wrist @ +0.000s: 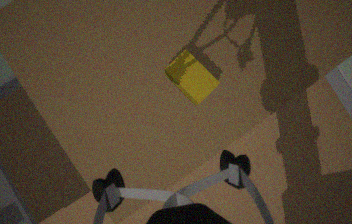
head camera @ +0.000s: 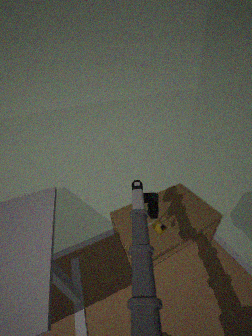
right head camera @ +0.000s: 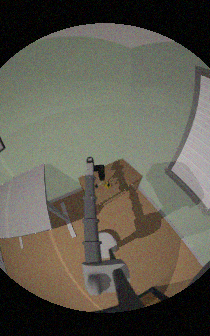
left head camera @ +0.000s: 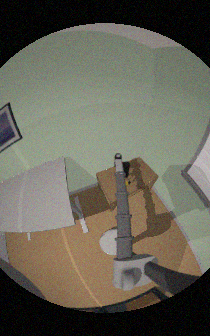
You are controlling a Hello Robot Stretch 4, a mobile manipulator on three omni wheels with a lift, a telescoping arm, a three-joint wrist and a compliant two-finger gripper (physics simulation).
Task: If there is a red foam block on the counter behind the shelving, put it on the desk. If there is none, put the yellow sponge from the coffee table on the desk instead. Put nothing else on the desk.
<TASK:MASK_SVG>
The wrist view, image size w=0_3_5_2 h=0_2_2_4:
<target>my gripper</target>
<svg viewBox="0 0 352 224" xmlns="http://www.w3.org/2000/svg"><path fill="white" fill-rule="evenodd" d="M274 221L258 189L248 177L251 171L248 156L239 155L235 157L228 150L223 150L221 153L220 172L196 181L177 192L125 188L123 177L116 168L113 168L107 174L106 179L96 179L92 184L93 196L99 203L93 224L103 224L105 213L113 212L122 203L124 198L165 202L162 209L153 213L146 224L232 224L206 205L194 203L188 198L221 181L225 181L228 185L237 189L246 188L257 205L265 224L274 224Z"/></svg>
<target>yellow sponge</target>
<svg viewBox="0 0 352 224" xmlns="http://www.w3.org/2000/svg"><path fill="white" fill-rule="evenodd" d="M185 49L165 69L165 75L197 106L220 82Z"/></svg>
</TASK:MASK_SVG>
